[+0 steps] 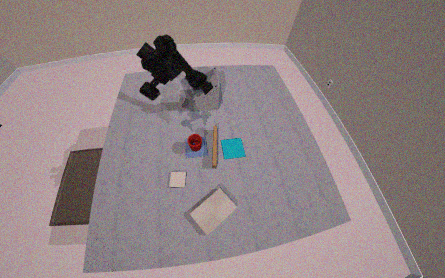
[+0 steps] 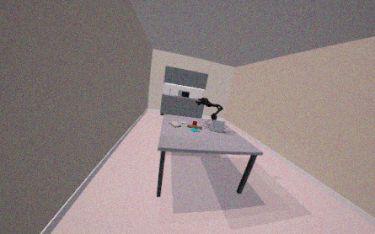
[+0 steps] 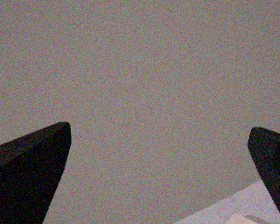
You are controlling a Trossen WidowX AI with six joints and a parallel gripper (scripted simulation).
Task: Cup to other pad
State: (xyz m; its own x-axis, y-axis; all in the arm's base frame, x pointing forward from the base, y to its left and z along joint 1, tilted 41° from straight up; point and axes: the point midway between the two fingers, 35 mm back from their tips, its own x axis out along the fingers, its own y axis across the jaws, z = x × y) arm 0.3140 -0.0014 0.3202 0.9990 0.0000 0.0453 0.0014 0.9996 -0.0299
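My gripper tip is 3 cm past the blue marble, 7 cm to the right of it and 42 cm above it. From my gripper tip the other things lie so: wooden bar: 1 cm ahead, 18 cm to the left, 43 cm below; then cream tile: 33 cm ahead, 9 cm to the left, 42 cm below; then blue pad: 2 cm behind, 8 cm to the left, 45 cm below.
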